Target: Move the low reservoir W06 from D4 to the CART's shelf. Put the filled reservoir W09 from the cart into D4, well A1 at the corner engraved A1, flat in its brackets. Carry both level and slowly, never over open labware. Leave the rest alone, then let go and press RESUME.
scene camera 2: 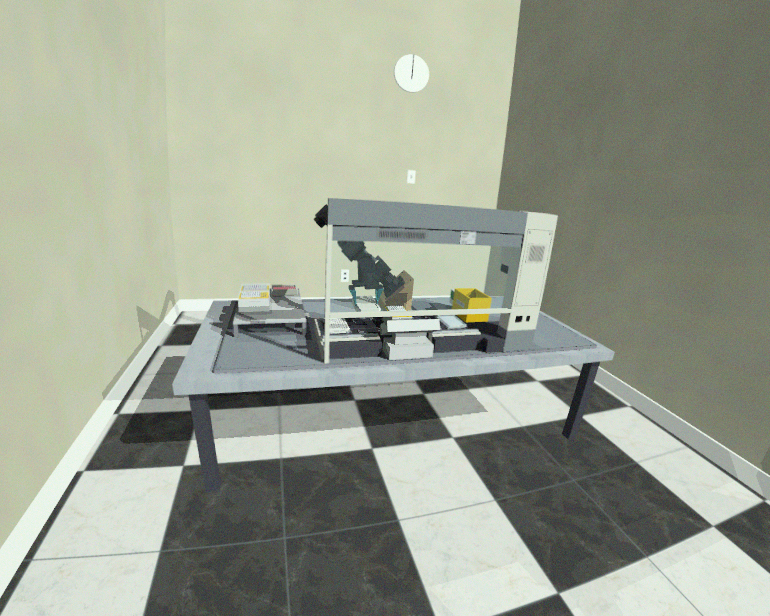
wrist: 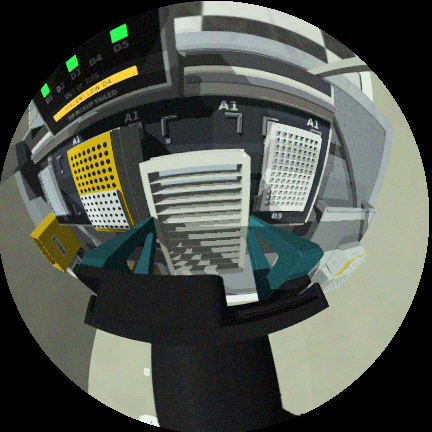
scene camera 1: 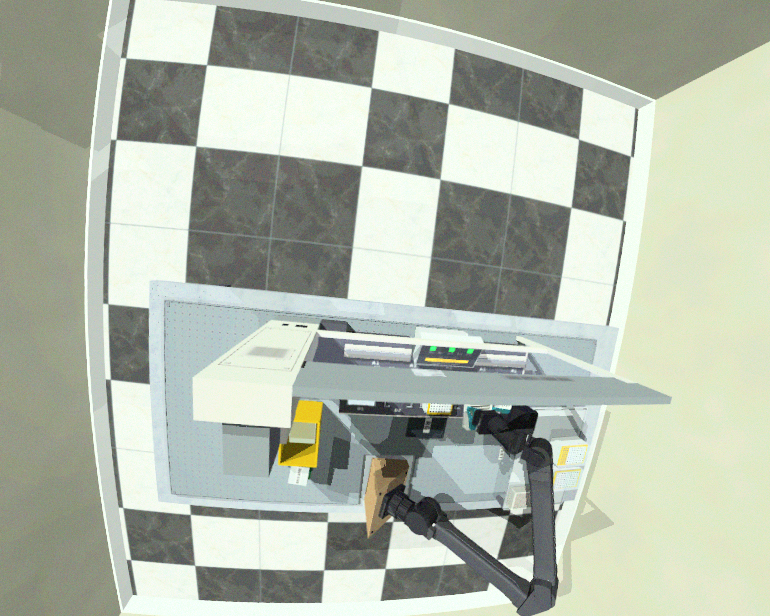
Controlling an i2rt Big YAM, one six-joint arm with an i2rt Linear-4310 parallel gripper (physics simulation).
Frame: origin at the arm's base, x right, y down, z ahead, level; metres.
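Seen in the pictures: gripper, between the fingertips: (scene camera 2: 366, 305) (wrist: 199, 219) (scene camera 1: 478, 408); arm's base, origin of its link: (scene camera 1: 390, 499).
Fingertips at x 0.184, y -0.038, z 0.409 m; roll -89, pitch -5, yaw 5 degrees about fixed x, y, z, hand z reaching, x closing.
Observation:
Pixels of each thing's middle, then the offset from my fingertips to it. "spot": a spot on its surface instead.
- engraved A1, a spot on its surface: (wrist: 228, 106) spot: dx +0.017, dy +0.078, dz +0.110 m
- pale box, middle of its body: (scene camera 1: 524, 497) (scene camera 2: 284, 290) dx +0.371, dy +0.058, dz -0.370 m
- white deep-well plate, middle of its body: (wrist: 290, 171) (scene camera 2: 336, 325) dx +0.117, dy +0.071, dz +0.046 m
- yellow-and-white tip rack, middle of its body: (wrist: 108, 181) (scene camera 1: 439, 393) (scene camera 2: 397, 317) dx -0.128, dy +0.045, dz +0.012 m
- hood's front beam, a spot on its surface: (scene camera 1: 475, 383) spot: dx -0.254, dy -0.368, dz +0.191 m
My gripper (scene camera 1: 488, 412) (scene camera 2: 366, 296) (wrist: 199, 219) has its teal fingers on both long sides of a white, ribbed reservoir (scene camera 2: 367, 306) (wrist: 200, 202), taken as the low W06; its label is not readable. It is held above the deck and looks about level, with a little pale blue in its far trough. Behind it, empty corner brackets (wrist: 237, 122) show at D4, with an engraved A1 (wrist: 228, 106) beside the right one. A pale box (scene camera 1: 518, 498) stands at the front right by the cart; whether it is W09 cannot be told. The status screen (scene camera 1: 447, 354) (wrist: 100, 65) shows a yellow low-reagent D4 line. RESUME is not readable.
A white deep-well plate (wrist: 294, 167) sits at D5, right of the held reservoir. A yellow-and-white tip rack (wrist: 97, 170) stands left. The hood's front beam (scene camera 1: 475, 383) crosses over the deck. Tip racks (scene camera 1: 571, 454) (scene camera 2: 254, 292) stand beside the deck. A yellow waste bin (scene camera 1: 301, 433) (scene camera 2: 472, 305) is opposite.

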